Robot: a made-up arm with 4 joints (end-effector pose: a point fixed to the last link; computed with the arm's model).
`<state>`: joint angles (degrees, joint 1 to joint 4).
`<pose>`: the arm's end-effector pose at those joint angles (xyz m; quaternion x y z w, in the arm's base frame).
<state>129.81 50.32 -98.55 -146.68</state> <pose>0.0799 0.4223 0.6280 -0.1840 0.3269 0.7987 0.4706</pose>
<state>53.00 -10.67 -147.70 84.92</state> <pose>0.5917 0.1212 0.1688 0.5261 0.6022 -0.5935 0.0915</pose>
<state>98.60 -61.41 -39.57 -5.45</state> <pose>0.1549 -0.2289 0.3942 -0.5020 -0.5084 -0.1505 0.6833</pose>
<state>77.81 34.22 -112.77 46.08</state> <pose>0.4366 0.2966 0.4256 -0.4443 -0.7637 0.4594 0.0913</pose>
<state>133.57 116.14 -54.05 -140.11</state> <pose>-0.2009 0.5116 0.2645 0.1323 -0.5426 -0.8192 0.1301</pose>
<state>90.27 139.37 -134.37 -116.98</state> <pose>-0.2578 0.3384 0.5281 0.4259 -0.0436 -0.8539 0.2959</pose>
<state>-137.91 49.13 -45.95 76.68</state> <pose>-0.4009 0.3239 0.2065 0.0872 0.7098 0.2684 0.6454</pose>
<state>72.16 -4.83 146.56 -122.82</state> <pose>0.6292 0.3038 0.2527 -0.4481 0.7819 0.1962 0.3864</pose>
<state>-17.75 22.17 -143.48 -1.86</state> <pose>0.3146 0.3518 -0.3888 0.2087 -0.1181 0.9135 0.3286</pose>
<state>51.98 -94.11 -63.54 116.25</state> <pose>0.1939 -0.2254 0.2652 0.9640 -0.0067 -0.1049 0.2444</pose>
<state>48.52 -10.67 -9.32 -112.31</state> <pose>0.5031 0.0145 -0.1164 0.6884 -0.1936 0.3528 0.6034</pose>
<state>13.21 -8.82 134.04 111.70</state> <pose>0.4366 0.2612 -0.2773 -0.2707 0.6928 -0.6090 0.2752</pose>
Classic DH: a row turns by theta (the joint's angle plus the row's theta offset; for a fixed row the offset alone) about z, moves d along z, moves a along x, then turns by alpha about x. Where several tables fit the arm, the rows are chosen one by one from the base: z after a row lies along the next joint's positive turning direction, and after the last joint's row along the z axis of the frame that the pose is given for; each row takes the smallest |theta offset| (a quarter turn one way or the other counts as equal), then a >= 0, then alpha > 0; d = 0 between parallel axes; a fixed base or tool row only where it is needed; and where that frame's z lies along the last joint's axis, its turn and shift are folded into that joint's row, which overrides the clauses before.
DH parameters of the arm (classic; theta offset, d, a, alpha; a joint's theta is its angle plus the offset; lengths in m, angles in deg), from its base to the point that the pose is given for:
base (fixed): 0 0.106 0 90
joint 1: -90 -0.111 0.11 -90
joint 2: 90 0.274 0.093 90
joint 3: 0 0.368 -0.08 90
joint 4: 0 0.124 -0.048 90
tool (fixed): -90 0.033 0 0

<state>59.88 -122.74 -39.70 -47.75</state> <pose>-0.0163 -0.1603 0.4229 -0.5102 -0.0792 -0.2614 0.8156</pose>
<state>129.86 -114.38 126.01 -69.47</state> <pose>-0.0112 -0.3654 0.4140 0.1006 0.7573 0.1444 0.6289</pose>
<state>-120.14 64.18 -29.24 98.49</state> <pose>-0.3129 0.4027 0.0732 -0.1094 0.6768 0.2663 0.6776</pose>
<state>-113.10 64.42 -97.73 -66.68</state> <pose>-0.4343 0.4655 -0.1641 0.9584 0.2354 -0.0846 0.1377</pose>
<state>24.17 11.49 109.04 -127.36</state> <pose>0.4172 0.4265 -0.2337 0.6219 -0.7175 -0.3090 0.0550</pose>
